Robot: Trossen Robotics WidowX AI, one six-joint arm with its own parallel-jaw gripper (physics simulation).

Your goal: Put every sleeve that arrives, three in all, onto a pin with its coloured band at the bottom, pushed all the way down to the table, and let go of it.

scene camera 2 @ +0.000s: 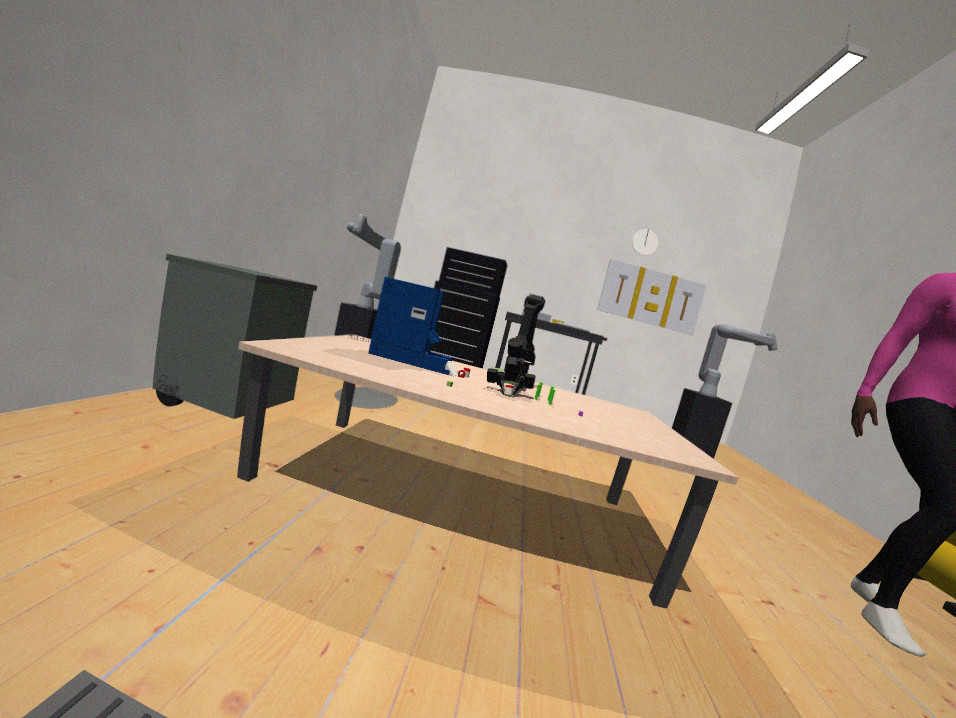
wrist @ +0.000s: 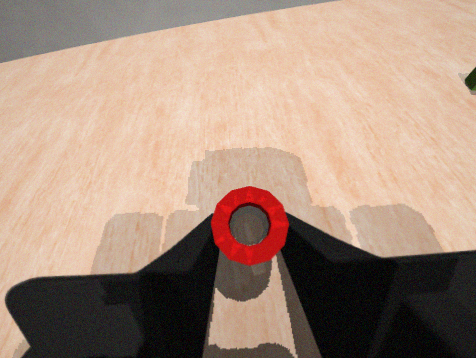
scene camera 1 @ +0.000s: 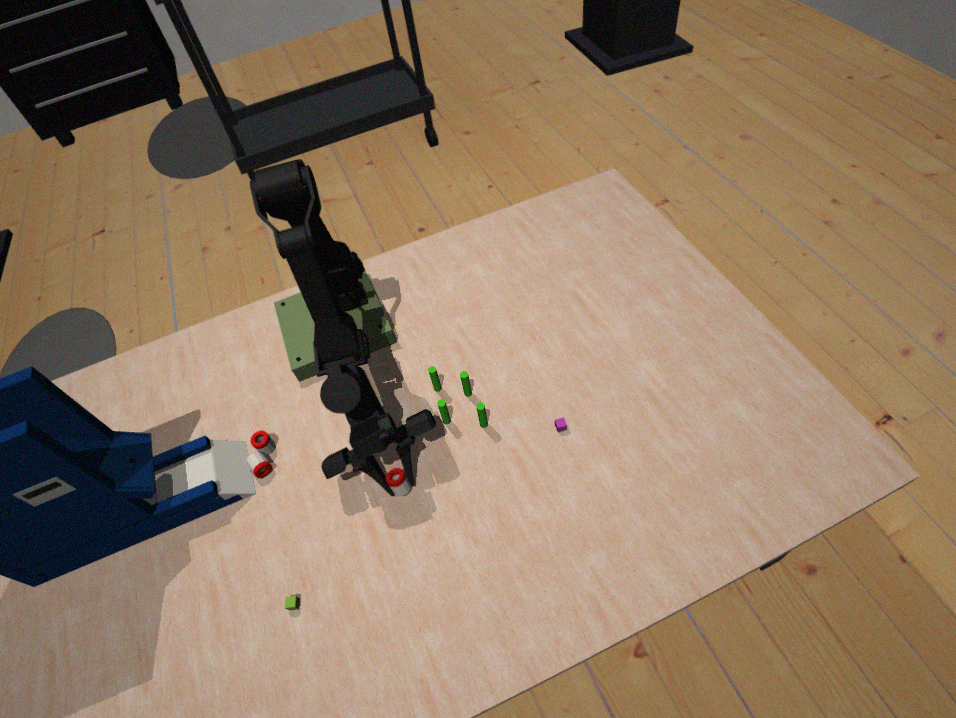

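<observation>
My gripper [scene camera 1: 402,488] [scene camera 2: 509,391] [wrist: 246,218] is shut on a pale grey sleeve with a red band [scene camera 1: 395,477] [scene camera 2: 508,386] [wrist: 249,255]. The held sleeve is about upright, band on top, low over the table; I cannot tell whether it touches. Four bare green pins [scene camera 1: 435,378] [scene camera 1: 466,384] [scene camera 1: 443,411] [scene camera 1: 482,415] stand to the right of the gripper in scene camera 1. A second sleeve [scene camera 1: 260,439] stands with its red band up near the chute end. A third sleeve [scene camera 1: 262,469] lies tilted there, its red end away from the chute.
The blue dispenser [scene camera 1: 69,494] [scene camera 2: 404,320] with its pale chute [scene camera 1: 231,467] stands at the left. A lime cube [scene camera 1: 292,602] [scene camera 2: 449,383] [wrist: 471,81] lies near the front, and a magenta cube [scene camera 1: 561,424] [scene camera 2: 580,413] lies right of the pins. The arm's green base [scene camera 1: 295,340] is behind.
</observation>
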